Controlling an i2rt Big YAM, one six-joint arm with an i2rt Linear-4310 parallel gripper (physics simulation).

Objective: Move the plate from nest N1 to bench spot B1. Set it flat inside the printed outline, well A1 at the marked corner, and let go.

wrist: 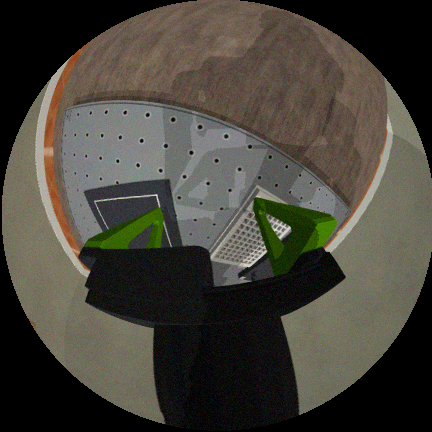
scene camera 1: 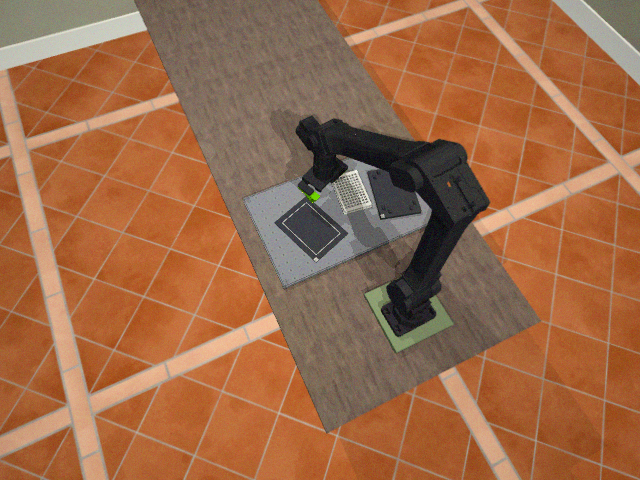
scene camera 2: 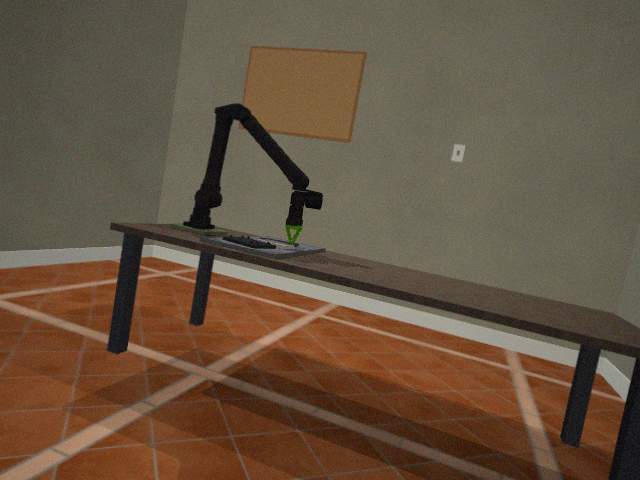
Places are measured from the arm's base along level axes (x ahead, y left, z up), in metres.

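Where they show: gripper, fingertip midpoint: [wrist: 207, 206] [scene camera 1: 321, 190] [scene camera 2: 291, 242]; arm's base, link origin: [scene camera 1: 407, 313] [scene camera 2: 199, 227].
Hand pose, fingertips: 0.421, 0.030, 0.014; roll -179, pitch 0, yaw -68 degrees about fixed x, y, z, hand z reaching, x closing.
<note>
Each offset is from my fingertips to the top centre of the thing, as dx, dy, dz. "pt": to the spot under its first point. Level surfaces: height alone.
The white well plate @(-0.037, -0.076, -0.004) [scene camera 1: 353, 192] [wrist: 250, 235] lies on the grey perforated board, between the dark nest and the dark B1 pad, touching neither in scene view 1. Nest N1 @(-0.094, -0.190, +0.004) [scene camera 1: 388, 200] [scene camera 2: 248, 241] is a dark block with small raised posts, and it holds no plate. The B1 pad carries a white printed outline @(pt -0.074, +0.033, -0.016) [scene camera 1: 323, 217] [wrist: 126, 198] with a small white corner mark @(-0.180, +0.112, -0.016) [scene camera 1: 315, 259]. My gripper [scene camera 1: 311, 195] [scene camera 2: 292, 242] [wrist: 207, 206] is open and empty, above the board near the pad's far corner. In the wrist view the right green finger overlaps part of the plate. The plate's lettering is too small to read.
The grey perforated board [scene camera 1: 263, 217] [scene camera 2: 310, 251] [wrist: 115, 130] lies on the long brown table @(dz -0.031) [scene camera 1: 258, 67] [scene camera 2: 465, 294]. The arm stands on a green base plate [scene camera 1: 408, 343]. Its upper links reach over the nest in scene view 1.
</note>
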